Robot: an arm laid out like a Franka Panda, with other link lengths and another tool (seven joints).
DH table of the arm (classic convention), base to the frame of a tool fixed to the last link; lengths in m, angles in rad. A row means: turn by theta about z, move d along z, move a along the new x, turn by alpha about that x. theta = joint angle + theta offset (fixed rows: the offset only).
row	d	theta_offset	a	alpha
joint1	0.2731	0	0	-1.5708
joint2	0	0	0	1.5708
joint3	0.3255	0	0.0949	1.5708
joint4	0	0	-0.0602	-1.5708
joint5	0.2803	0	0	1.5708
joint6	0	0	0.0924	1.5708
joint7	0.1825	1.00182	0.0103	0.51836
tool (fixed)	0.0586	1.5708	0	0
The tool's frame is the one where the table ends.
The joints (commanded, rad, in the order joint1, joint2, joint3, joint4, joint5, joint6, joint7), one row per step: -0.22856 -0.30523 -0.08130 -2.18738 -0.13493 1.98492 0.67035; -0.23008 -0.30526 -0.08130 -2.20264 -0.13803 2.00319 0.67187; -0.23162 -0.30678 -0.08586 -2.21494 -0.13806 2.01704 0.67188; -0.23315 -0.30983 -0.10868 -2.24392 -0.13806 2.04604 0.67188; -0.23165 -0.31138 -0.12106 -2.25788 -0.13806 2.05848 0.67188; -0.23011 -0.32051 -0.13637 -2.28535 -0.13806 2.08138 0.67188
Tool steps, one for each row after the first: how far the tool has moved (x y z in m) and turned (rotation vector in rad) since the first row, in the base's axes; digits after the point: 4 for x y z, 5 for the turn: 0.0000 -0.0006 -0.0038 -0.00284 -0.00235 0.00024; -0.0010 -0.0025 -0.0066 -0.00174 -0.00572 -0.00389; -0.0060 -0.0107 -0.0141 0.00560 -0.01055 -0.02344; -0.0087 -0.0141 -0.0180 0.01001 -0.01162 -0.03209; -0.0136 -0.0175 -0.0231 0.01532 -0.01759 -0.04200
